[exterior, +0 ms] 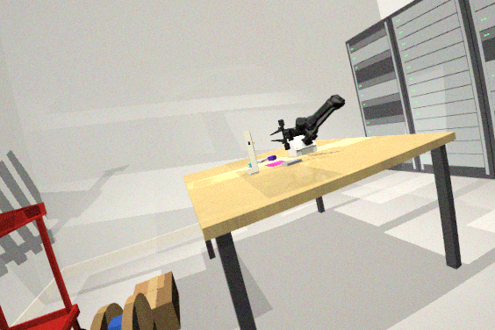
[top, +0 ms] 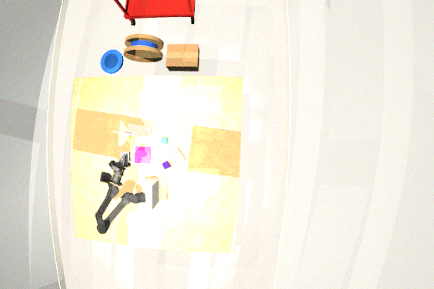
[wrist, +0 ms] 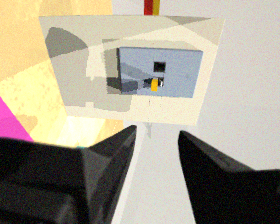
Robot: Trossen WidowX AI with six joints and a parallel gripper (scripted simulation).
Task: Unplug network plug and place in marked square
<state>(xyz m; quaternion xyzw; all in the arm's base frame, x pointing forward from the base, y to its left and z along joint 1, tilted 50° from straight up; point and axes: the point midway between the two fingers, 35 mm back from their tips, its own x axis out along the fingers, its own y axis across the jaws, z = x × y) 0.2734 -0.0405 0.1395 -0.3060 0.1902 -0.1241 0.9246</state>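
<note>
My gripper tip is now 120 mm short of the network plug and 30 mm to the left of it. From my gripper tip the other things lie so: magenta marked square (30 mm behind, 50 mm to the right, 170 mm below); upright panel (140 mm ahead, 30 mm to the right, 60 mm below); cyan block (70 mm ahead, 220 mm to the right, 160 mm below).
</note>
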